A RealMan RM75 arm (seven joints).
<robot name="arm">
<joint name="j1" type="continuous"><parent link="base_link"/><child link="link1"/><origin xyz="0 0 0.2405" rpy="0 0 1.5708"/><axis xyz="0 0 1"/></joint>
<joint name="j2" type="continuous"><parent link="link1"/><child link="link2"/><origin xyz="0 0 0" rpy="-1.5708 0 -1.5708"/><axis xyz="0 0 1"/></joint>
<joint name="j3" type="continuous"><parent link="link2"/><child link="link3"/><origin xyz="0 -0.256 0" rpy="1.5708 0 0"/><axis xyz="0 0 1"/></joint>
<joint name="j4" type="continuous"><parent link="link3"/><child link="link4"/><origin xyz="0 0 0" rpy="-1.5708 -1.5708 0"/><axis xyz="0 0 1"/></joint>
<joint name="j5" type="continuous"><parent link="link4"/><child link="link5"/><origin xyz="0.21 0 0" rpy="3.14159 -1.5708 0"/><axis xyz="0 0 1"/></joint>
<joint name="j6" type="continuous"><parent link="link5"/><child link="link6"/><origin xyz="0 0 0" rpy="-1.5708 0 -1.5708"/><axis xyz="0 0 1"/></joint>
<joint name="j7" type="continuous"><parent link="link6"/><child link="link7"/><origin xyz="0 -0.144 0" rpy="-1.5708 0 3.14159"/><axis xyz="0 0 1"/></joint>
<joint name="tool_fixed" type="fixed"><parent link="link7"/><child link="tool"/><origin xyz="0 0 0" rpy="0 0 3.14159"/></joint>
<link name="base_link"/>
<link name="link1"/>
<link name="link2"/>
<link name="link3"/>
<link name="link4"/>
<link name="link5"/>
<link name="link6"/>
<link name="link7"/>
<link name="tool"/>
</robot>
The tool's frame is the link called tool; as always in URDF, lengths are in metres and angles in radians. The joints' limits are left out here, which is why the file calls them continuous.
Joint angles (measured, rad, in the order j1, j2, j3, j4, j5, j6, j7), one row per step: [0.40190, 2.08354, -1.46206, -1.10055, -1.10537, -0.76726, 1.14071]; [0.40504, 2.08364, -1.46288, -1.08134, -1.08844, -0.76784, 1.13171]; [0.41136, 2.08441, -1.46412, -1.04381, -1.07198, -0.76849, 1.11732]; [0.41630, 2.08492, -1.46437, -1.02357, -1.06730, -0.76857, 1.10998]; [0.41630, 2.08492, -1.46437, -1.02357, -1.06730, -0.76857, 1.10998]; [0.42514, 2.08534, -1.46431, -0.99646, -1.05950, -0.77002, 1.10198]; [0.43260, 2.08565, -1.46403, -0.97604, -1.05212, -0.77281, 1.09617]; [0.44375, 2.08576, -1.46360, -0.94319, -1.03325, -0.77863, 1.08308]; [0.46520, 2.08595, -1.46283, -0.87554, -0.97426, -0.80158, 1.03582]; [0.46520, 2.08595, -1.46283, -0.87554, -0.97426, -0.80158, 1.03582]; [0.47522, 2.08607, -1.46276, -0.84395, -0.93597, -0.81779, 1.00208]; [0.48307, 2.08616, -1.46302, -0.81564, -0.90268, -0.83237, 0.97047]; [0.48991, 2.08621, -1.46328, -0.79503, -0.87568, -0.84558, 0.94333]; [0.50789, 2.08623, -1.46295, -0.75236, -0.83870, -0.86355, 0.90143]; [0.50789, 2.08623, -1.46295, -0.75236, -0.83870, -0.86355, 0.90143]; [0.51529, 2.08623, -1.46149, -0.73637, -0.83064, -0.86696, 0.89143]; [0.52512, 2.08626, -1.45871, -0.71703, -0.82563, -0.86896, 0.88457]
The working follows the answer.
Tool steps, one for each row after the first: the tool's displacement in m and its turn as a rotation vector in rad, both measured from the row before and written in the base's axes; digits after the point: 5 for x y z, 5 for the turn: [0.00295, 0.00065, -0.00189, -0.00454, 0.00860, -0.01066]; [0.00661, 0.00091, -0.00508, -0.01112, 0.00295, -0.02060]; [0.00324, 0.00060, -0.00298, -0.00612, -0.00218, -0.00957]; [0.00000, 0.00000, 0.00000, 0.00000, 0.00000, 0.00000]; [0.00335, 0.00102, -0.00372, -0.00919, -0.00008, -0.01088]; [0.00198, 0.00073, -0.00266, -0.00745, 0.00194, -0.00654]; [0.00311, 0.00104, -0.00357, -0.00942, 0.00712, -0.00988]; [0.00492, 0.00122, -0.00564, -0.00931, 0.02225, -0.00759]; [0.00000, 0.00000, 0.00000, 0.00000, 0.00000, 0.00000]; [0.00124, 0.00036, -0.00164, 0.00265, 0.01381, 0.00387]; [0.00163, 0.00008, -0.00145, 0.00396, 0.01019, 0.00293]; [0.00037, 0.00014, -0.00072, 0.00555, 0.00785, 0.00644]; [0.00115, 0.00119, -0.00272, 0.00517, 0.00543, 0.00611]; [0.00000, 0.00000, 0.00000, 0.00000, 0.00000, 0.00000]; [0.00086, 0.00076, -0.00120, -0.00019, -0.00005, -0.00180]; [0.00116, 0.00114, -0.00167, -0.00282, -0.00111, -0.00476]
Tool pose at each row, in the base's axes (x y z in m, rotation vector in rad; rounded; the steps above come from the unrounded poses): [0.14138, 0.39460, 0.01580, -2.19623, 0.14010, 0.85090]; [0.14434, 0.39525, 0.01390, -2.19441, 0.15795, 0.85499]; [0.15095, 0.39616, 0.00882, -2.19827, 0.18685, 0.84785]; [0.15419, 0.39676, 0.00584, -2.20223, 0.19899, 0.84062]; [0.15419, 0.39676, 0.00584, -2.20223, 0.19899, 0.84062]; [0.15754, 0.39778, 0.00212, -2.20784, 0.21502, 0.83518]; [0.15952, 0.39851, -0.00053, -2.21222, 0.22651, 0.83425]; [0.16264, 0.39955, -0.00410, -2.21550, 0.24510, 0.83741]; [0.16755, 0.40077, -0.00975, -2.21357, 0.26846, 0.85882]; [0.16755, 0.40077, -0.00975, -2.21357, 0.26846, 0.85882]; [0.16879, 0.40113, -0.01139, -2.20710, 0.26958, 0.87635]; [0.17042, 0.40121, -0.01284, -2.20044, 0.26933, 0.88921]; [0.17079, 0.40135, -0.01356, -2.19428, 0.26338, 0.90126]; [0.17194, 0.40254, -0.01628, -2.18927, 0.25681, 0.91041]; [0.17194, 0.40254, -0.01628, -2.18927, 0.25681, 0.91041]; [0.17281, 0.40330, -0.01748, -2.18890, 0.25881, 0.90937]; [0.17396, 0.40444, -0.01914, -2.19044, 0.26482, 0.90565]

